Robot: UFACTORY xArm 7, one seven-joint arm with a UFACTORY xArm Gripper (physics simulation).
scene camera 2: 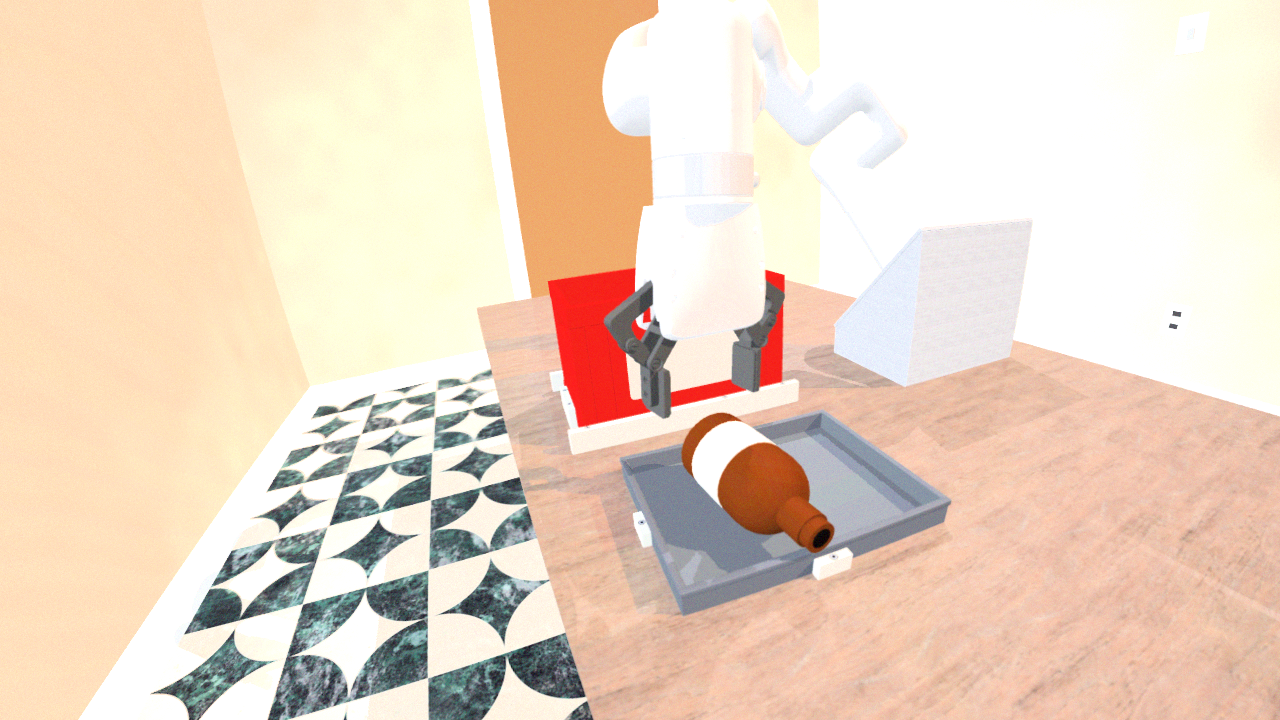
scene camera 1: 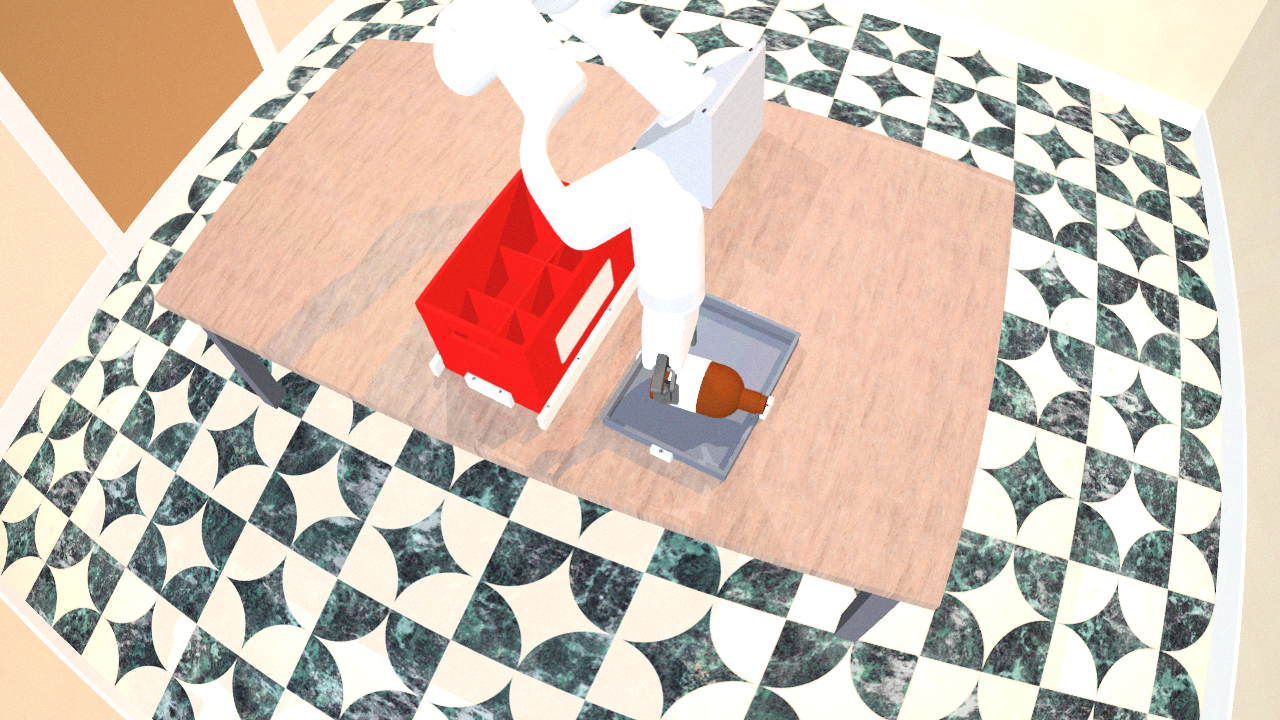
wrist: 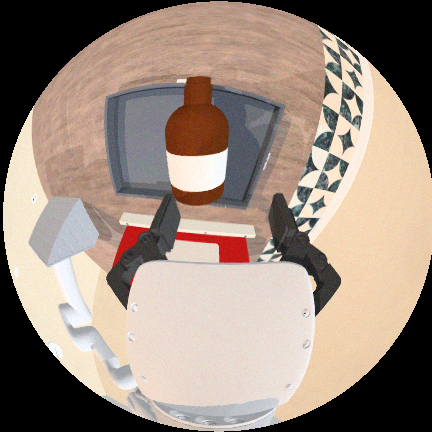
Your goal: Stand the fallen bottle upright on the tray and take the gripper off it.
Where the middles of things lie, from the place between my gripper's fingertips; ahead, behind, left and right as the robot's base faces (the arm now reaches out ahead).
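There's a brown bottle (scene camera 2: 766,491) that's 8 cm below my hand, 4 cm to the left of it and 3 cm behind it. The white strip (scene camera 2: 628,429) is 10 cm below my hand, 15 cm to the right of it and 6 cm behind it. Of these, going by their middles, it's the bottle that's nearest to my hand.
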